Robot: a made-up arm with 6 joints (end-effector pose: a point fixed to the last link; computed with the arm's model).
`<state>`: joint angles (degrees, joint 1 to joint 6).
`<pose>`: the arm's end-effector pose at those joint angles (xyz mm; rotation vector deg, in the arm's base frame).
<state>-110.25 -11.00 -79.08 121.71 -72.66 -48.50</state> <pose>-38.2 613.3 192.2 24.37 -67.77 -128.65</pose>
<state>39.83 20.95 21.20 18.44 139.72 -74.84</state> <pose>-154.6 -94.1 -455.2 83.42 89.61 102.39</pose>
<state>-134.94 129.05 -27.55 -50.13 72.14 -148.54</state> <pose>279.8 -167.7 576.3 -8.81 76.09 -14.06</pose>
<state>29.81 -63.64 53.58 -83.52 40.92 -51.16</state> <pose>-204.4 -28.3 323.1 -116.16 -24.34 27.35</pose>
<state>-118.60 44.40 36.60 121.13 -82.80 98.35</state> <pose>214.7 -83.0 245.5 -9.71 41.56 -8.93</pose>
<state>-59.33 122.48 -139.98 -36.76 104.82 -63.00</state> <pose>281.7 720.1 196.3 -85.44 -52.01 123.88</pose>
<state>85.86 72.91 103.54 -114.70 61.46 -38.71</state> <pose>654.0 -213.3 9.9 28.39 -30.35 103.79</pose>
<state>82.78 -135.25 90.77 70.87 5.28 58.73</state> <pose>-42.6 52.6 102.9 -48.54 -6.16 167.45</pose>
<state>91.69 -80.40 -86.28 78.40 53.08 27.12</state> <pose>-374.5 -798.1 78.7 8.62 26.20 -49.26</pose>
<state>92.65 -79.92 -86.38 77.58 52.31 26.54</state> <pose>-373.1 -803.1 94.5 7.17 25.61 -48.89</pose>
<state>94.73 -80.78 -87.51 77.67 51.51 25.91</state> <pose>-378.3 -803.5 129.2 4.96 24.92 -49.72</pose>
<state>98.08 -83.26 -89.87 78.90 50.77 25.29</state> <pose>-391.7 -795.6 185.1 1.88 24.02 -52.10</pose>
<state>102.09 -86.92 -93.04 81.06 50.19 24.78</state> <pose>-409.7 -777.1 252.1 -1.67 22.83 -55.65</pose>
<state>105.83 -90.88 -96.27 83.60 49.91 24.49</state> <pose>-427.5 -751.5 314.5 -5.02 21.44 -59.56</pose>
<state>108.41 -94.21 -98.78 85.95 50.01 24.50</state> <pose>-440.8 -727.5 357.4 -7.33 20.27 -62.88</pose>
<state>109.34 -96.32 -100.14 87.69 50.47 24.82</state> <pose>-448.3 -713.2 373.3 -7.99 19.78 -64.97</pose>
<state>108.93 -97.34 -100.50 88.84 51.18 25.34</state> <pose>-451.1 -708.9 367.8 -7.24 19.98 -65.96</pose>
